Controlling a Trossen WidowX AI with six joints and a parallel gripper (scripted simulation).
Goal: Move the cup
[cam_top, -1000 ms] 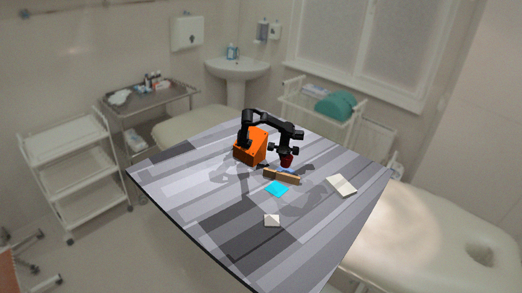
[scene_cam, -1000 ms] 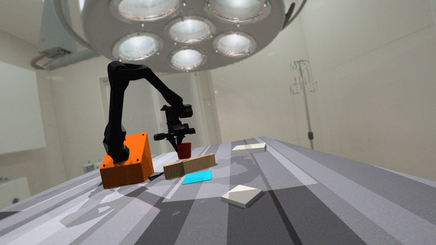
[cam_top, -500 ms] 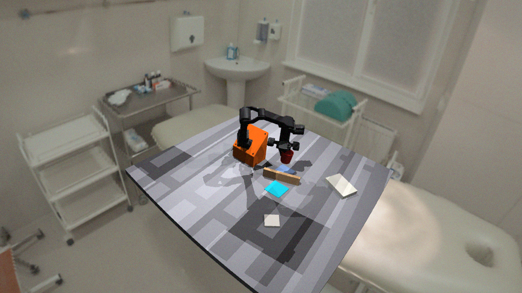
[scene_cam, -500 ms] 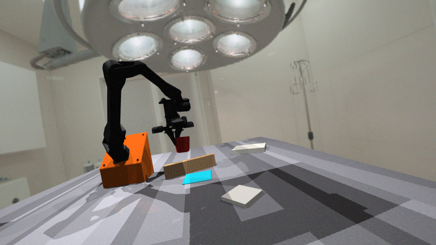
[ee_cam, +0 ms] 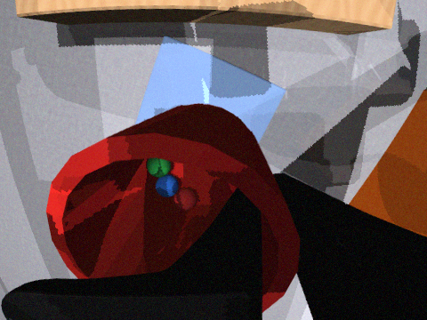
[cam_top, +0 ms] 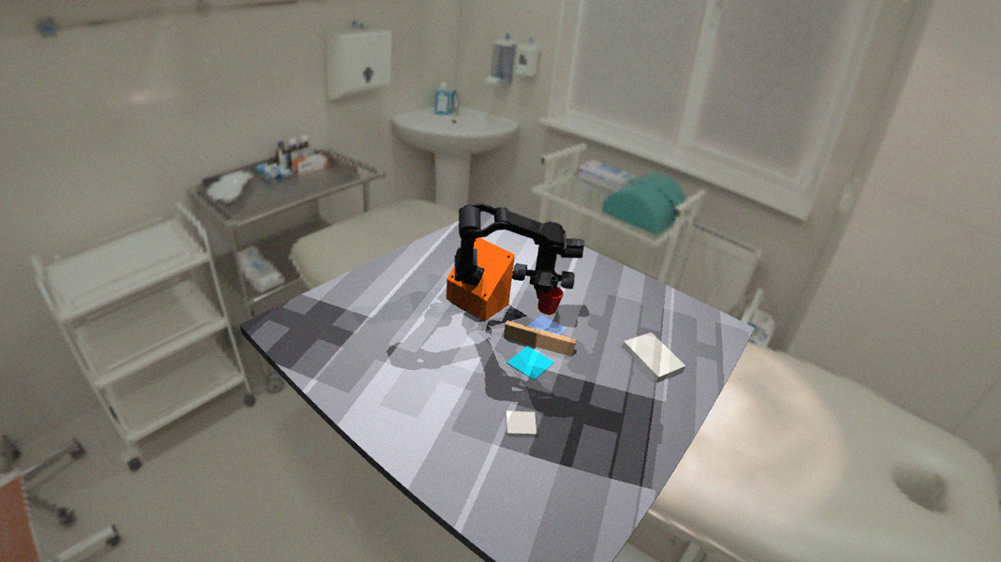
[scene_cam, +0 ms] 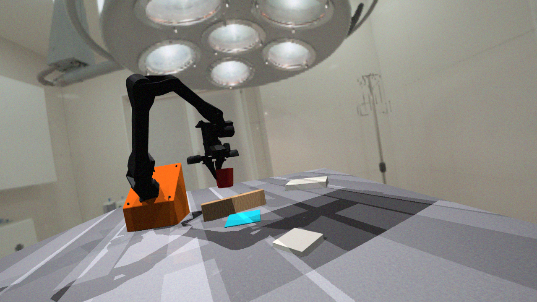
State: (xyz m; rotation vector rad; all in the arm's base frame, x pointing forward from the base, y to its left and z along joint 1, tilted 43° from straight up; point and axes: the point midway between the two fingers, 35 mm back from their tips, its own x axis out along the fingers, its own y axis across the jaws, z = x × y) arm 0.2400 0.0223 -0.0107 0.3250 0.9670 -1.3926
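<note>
My gripper tip is now 4 cm short of the blue marble, 3 cm to the right of it and 3 cm above it. Also, from my gripper tip: dark red cup: 3 cm ahead, 1 cm to the left; then light blue pad: 3 cm ahead, 1 cm to the left, 13 cm below; then green marble: 4 cm ahead, 2 cm to the left, 3 cm below.
</note>
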